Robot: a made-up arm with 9 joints. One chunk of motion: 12 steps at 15 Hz.
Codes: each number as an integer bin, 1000 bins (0 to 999) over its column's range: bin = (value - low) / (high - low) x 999, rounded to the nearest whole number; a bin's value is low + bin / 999 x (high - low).
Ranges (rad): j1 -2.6..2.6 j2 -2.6..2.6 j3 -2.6..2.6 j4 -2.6..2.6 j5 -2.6..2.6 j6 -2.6..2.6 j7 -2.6..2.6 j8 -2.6..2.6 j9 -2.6..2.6
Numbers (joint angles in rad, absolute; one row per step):
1: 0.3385 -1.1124 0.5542 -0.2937 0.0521 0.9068 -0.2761 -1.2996 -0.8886
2: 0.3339 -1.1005 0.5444 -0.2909 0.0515 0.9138 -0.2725 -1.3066 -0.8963
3: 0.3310 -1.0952 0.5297 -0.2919 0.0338 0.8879 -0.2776 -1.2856 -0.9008
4: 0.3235 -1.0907 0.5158 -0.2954 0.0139 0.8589 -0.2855 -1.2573 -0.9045
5: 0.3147 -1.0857 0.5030 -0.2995 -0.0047 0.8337 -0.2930 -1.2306 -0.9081
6: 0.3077 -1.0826 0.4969 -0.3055 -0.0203 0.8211 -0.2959 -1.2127 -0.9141
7: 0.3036 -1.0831 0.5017 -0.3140 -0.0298 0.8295 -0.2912 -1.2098 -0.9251
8: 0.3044 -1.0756 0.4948 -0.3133 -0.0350 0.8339 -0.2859 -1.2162 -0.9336
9: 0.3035 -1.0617 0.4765 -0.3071 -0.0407 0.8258 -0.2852 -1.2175 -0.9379
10: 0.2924 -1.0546 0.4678 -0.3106 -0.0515 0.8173 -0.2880 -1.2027 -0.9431
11: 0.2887 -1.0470 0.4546 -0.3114 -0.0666 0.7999 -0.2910 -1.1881 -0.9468
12: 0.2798 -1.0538 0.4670 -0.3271 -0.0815 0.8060 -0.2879 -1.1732 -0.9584
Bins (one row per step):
1: 565 286 606 443 510 674 446 250 329
2: 564 288 604 444 509 675 447 248 327
3: 563 289 601 443 506 670 446 253 326
4: 562 290 599 443 502 665 445 258 326
5: 560 291 596 442 499 660 443 263 325
6: 559 292 595 441 496 657 443 267 324
7: 558 291 596 439 494 659 444 267 322
8: 558 293 595 439 493 660 445 266 320
9: 558 296 591 441 492 658 445 266 319
10: 556 297 589 440 490 657 444 268 318
11: 555 298 587 440 487 653 444 271 318
12: 553 297 589 437 484 654 444 274 315

